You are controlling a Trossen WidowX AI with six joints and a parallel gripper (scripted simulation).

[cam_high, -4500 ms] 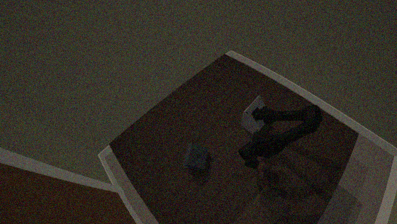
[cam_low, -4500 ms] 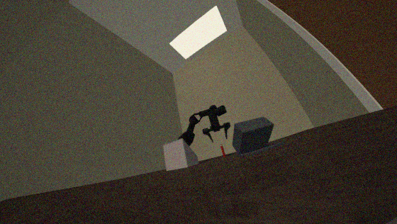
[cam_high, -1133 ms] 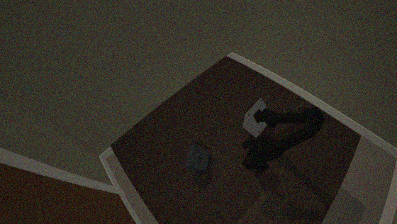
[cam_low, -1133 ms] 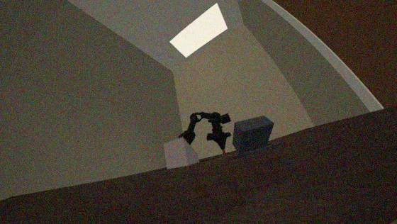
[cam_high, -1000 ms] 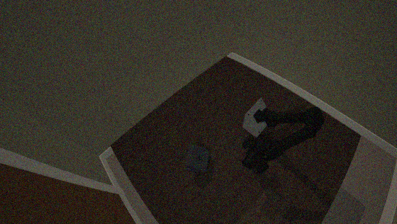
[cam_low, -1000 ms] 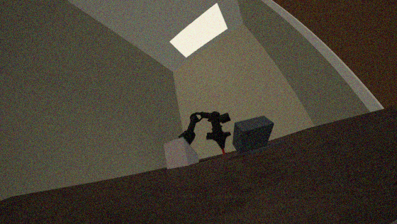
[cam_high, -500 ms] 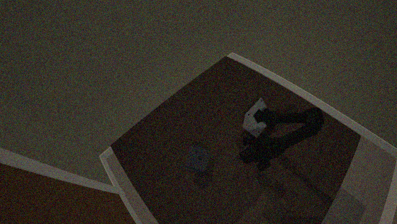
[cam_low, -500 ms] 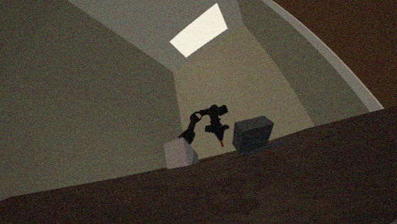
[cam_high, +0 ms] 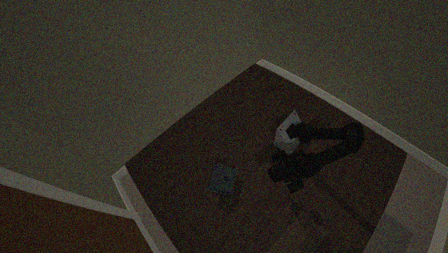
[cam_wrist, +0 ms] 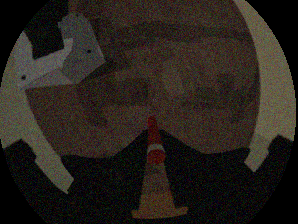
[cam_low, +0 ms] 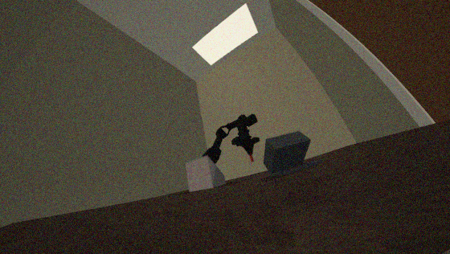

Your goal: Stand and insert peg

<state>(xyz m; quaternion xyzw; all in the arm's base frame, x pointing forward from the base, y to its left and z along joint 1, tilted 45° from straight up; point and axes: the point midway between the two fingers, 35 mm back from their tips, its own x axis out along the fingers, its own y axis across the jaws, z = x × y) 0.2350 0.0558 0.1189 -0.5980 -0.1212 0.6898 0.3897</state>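
The blue-grey sloped panel is 20 cm ahead of my gripper tip, 22 cm to the right of it and 6 cm below it. The rest, counted from my gripper tip: red peg: 2 cm above.
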